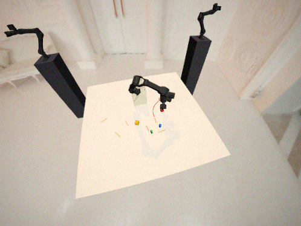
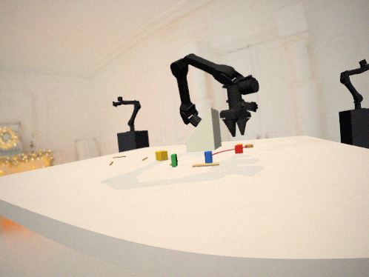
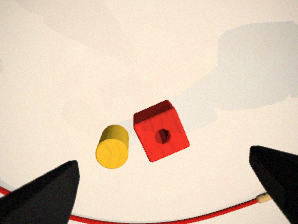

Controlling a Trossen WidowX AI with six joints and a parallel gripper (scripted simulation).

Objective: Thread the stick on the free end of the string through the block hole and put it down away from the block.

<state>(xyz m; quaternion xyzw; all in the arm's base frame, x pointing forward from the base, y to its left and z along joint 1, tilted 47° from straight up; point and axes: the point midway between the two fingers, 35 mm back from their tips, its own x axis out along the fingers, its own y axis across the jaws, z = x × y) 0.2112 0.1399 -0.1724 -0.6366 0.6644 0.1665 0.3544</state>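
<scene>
Now: the red block 5 cm below my gripper tip. From my gripper tip the other things lie so: blue cylinder: 19 cm ahead, 7 cm to the right, 5 cm below; yellow round button: 3 cm behind, 5 cm below; round wooden button: 17 cm behind, 3 cm to the left, 6 cm below.
</scene>
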